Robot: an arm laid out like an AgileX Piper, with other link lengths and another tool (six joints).
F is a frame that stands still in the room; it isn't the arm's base.
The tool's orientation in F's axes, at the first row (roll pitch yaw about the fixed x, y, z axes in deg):
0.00, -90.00, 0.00
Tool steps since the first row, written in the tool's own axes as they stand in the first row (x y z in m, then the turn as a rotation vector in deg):
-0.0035, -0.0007, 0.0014, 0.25, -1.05, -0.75
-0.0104, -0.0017, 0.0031, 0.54, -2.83, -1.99
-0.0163, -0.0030, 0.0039, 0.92, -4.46, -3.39
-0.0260, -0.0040, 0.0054, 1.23, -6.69, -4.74
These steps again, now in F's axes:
-0.0014, -0.0007, -0.0035, 0.75, -1.05, 0.25
-0.0031, -0.0017, -0.0104, 1.99, -2.83, 0.54
-0.0039, -0.0030, -0.0163, 3.39, -4.46, 0.92
-0.0054, -0.0040, -0.0260, 4.74, -6.69, 1.23

